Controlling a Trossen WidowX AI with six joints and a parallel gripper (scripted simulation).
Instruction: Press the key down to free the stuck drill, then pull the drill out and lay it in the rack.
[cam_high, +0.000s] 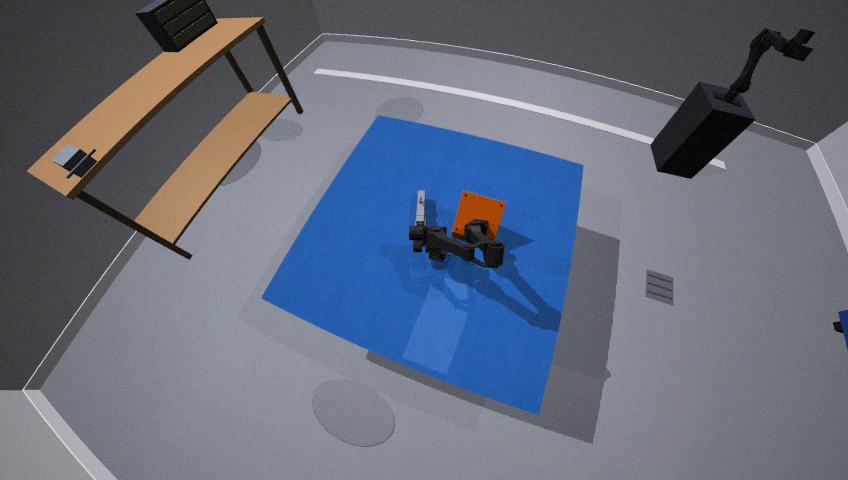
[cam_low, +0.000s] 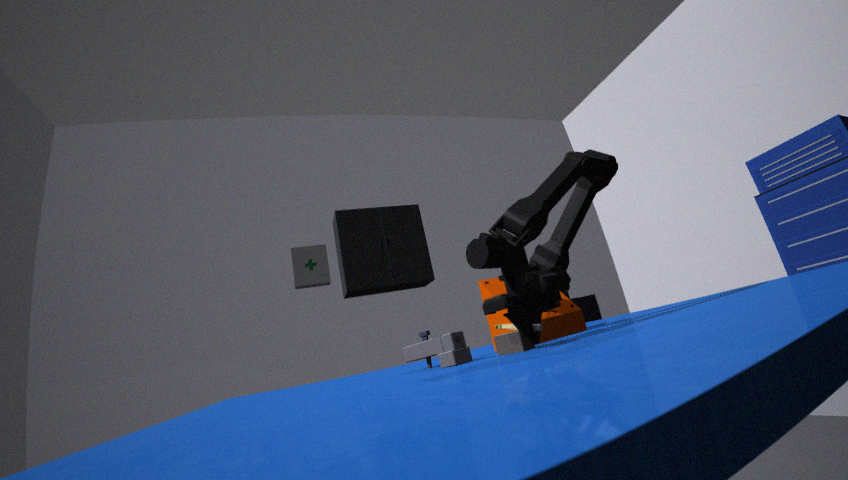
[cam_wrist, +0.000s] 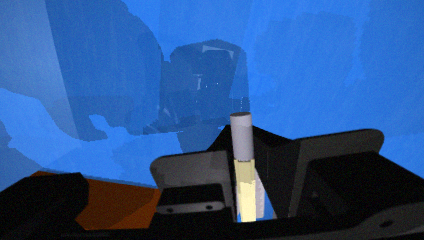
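Now: the drill 4 cm to the right of my gripper tip, 4 cm above it and 1 cm ahead of it. From my gripper tip the other things lie so: dark t-shaped piece (23 cm to the right, 12 cm ahead, 4 cm above); light grey block (20 cm to the right, 11 cm ahead, 3 cm above); grey notched block (5 cm to the right, 1 cm ahead, 1 cm above).
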